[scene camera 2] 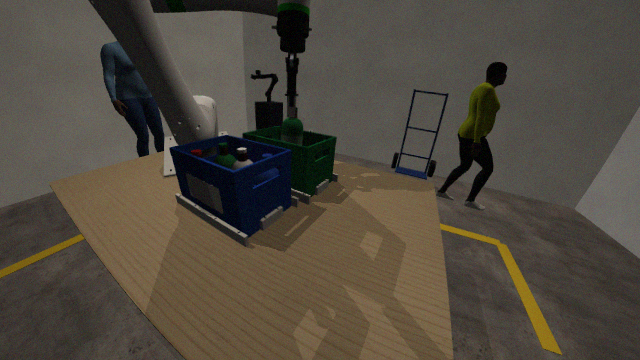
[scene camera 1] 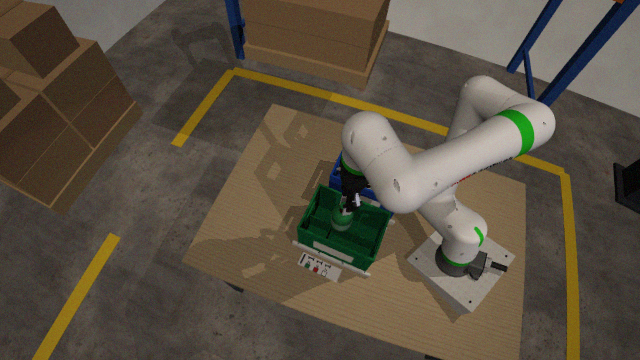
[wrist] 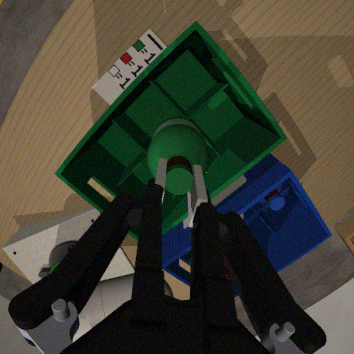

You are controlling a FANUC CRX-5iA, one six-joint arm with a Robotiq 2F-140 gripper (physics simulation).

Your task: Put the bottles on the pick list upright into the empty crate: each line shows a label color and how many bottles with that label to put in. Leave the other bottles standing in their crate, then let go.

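Where they show: gripper, between the fingertips: (scene camera 2: 291, 116) (scene camera 1: 345, 209) (wrist: 177, 173); arm's base, origin of its link: (scene camera 2: 205, 150) (scene camera 1: 454, 259).
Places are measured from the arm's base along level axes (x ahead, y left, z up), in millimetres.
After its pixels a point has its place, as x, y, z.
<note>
My gripper (scene camera 1: 346, 209) {444, 101, 192} (scene camera 2: 292, 111) {444, 101, 192} (wrist: 177, 173) {444, 101, 192} points down, shut on the neck of a green-labelled bottle (scene camera 1: 341, 220) {439, 134, 173} (scene camera 2: 293, 129) {474, 78, 157} (wrist: 176, 142) {462, 124, 181}. The bottle is upright, its lower part inside the green crate (scene camera 1: 306, 240) {526, 207, 39} (scene camera 2: 310, 172) {572, 47, 45} (wrist: 282, 136) {570, 31, 128}; its base is hidden. No other bottle shows in that crate. In scene camera 2, the blue crate (scene camera 1: 339, 181) {517, -25, 115} (scene camera 2: 262, 200) {566, -137, 30} (wrist: 301, 187) {559, -61, 128} holds a red-capped bottle (scene camera 2: 196, 152) {356, -183, 115}, a green bottle (scene camera 2: 226, 159) {360, -100, 73}, a white bottle (scene camera 2: 243, 162) {435, -91, 80} and a blue-capped bottle (scene camera 2: 268, 156) {525, -75, 116} (wrist: 277, 202) {516, -70, 116}. The pick list (scene camera 1: 320, 267) {443, 250, -45} (wrist: 111, 87) {395, 243, -45} shows green 1, red 1, white 1.
Both crates stand close together on the wooden table (scene camera 1: 240, 220) {810, 239, -47} (scene camera 2: 200, 280) {597, -327, -47}, with pale rails (scene camera 2: 212, 220) {475, -227, -25} along their bases. Low dividers split the green crate's inside. The robot's base plate (scene camera 1: 470, 295) {-83, 119, 38} is beside the crates. Two people and a hand truck (scene camera 2: 428, 131) are beyond the table.
</note>
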